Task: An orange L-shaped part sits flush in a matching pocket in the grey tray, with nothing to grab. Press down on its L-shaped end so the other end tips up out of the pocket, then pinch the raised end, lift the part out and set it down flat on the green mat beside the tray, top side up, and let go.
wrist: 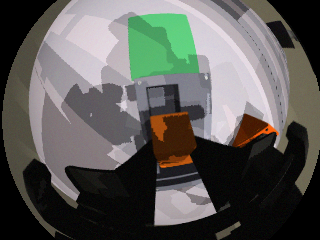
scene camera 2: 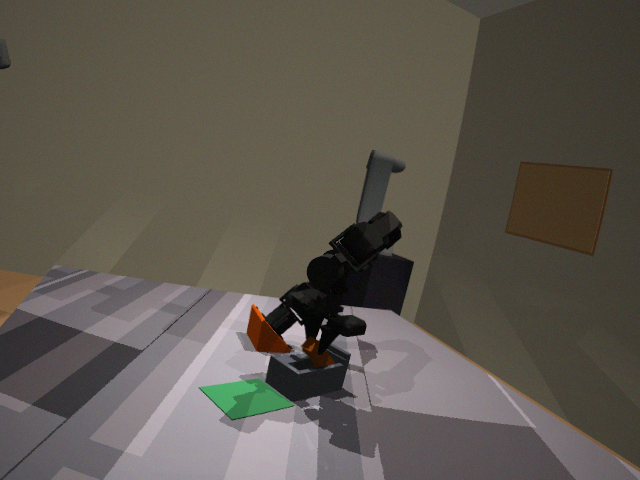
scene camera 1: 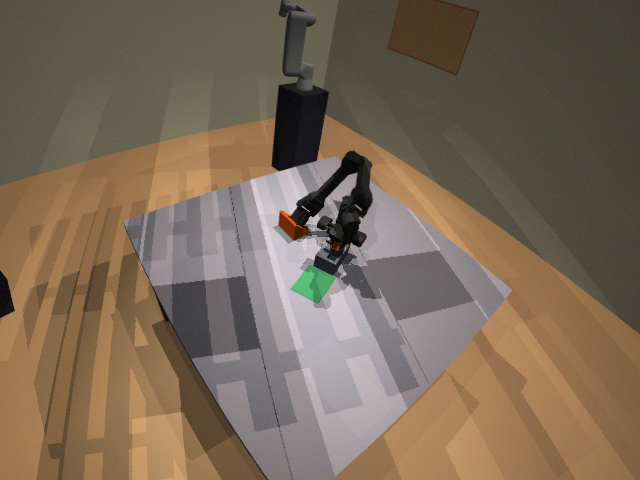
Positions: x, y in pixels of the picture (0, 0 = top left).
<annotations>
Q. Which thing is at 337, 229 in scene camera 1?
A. My gripper.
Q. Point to a green mat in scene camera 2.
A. At 241, 399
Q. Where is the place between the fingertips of my gripper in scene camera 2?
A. At 314, 351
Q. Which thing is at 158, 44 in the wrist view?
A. A green mat.
</annotations>
